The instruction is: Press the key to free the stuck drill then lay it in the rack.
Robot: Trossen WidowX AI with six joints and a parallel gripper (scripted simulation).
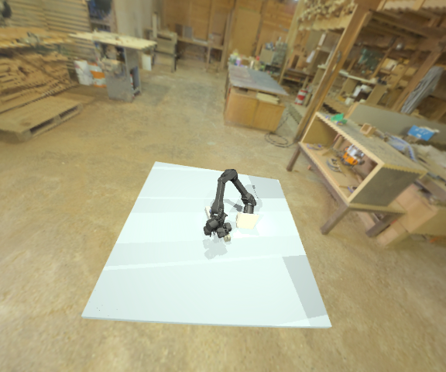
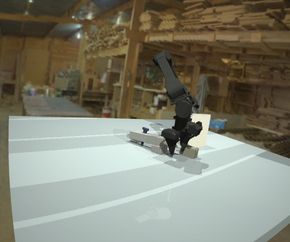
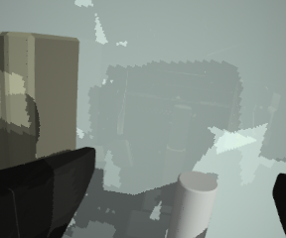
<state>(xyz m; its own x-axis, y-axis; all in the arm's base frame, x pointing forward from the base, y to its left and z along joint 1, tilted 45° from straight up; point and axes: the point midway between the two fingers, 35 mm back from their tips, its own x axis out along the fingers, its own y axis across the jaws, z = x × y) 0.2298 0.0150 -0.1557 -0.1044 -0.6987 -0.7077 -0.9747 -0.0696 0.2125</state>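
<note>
The drill is 1 cm ahead of my gripper tip, 5 cm to the right of it and 3 cm above it. The rest, counted from my gripper tip: dark t-shaped key 3 cm ahead, 17 cm to the right, 3 cm above; rack block 8 cm behind; grey fixture 3 cm ahead, 15 cm to the right, 1 cm above.
</note>
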